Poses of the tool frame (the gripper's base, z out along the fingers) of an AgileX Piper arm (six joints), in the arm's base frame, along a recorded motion.
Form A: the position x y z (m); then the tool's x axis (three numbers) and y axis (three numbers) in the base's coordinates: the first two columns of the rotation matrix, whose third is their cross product.
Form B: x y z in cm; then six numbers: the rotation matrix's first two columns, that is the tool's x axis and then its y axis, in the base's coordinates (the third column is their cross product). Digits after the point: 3 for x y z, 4 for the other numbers.
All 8 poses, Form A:
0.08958 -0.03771 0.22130 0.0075 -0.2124 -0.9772 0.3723 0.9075 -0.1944
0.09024 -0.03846 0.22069 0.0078 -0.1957 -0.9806 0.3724 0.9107 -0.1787
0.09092 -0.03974 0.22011 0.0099 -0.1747 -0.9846 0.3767 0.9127 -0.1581
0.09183 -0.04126 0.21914 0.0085 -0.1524 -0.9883 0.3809 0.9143 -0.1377
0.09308 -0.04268 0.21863 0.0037 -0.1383 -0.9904 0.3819 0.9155 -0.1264
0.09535 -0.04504 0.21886 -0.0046 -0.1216 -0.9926 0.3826 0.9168 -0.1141
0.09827 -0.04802 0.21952 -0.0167 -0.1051 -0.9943 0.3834 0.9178 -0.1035
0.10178 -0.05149 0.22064 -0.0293 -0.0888 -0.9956 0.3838 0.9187 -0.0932
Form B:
8.958 -3.771 22.130 0.0075 -0.2124 -0.9772 0.3723 0.9075 -0.1944
9.024 -3.846 22.069 0.0078 -0.1957 -0.9806 0.3724 0.9107 -0.1787
9.092 -3.974 22.011 0.0099 -0.1747 -0.9846 0.3767 0.9127 -0.1581
9.183 -4.126 21.914 0.0085 -0.1524 -0.9883 0.3809 0.9143 -0.1377
9.308 -4.268 21.863 0.0037 -0.1383 -0.9904 0.3819 0.9155 -0.1264
9.535 -4.504 21.886 -0.0046 -0.1216 -0.9926 0.3826 0.9168 -0.1141
9.827 -4.802 21.952 -0.0167 -0.1051 -0.9943 0.3834 0.9178 -0.1035
10.178 -5.149 22.064 -0.0293 -0.0888 -0.9956 0.3838 0.9187 -0.0932

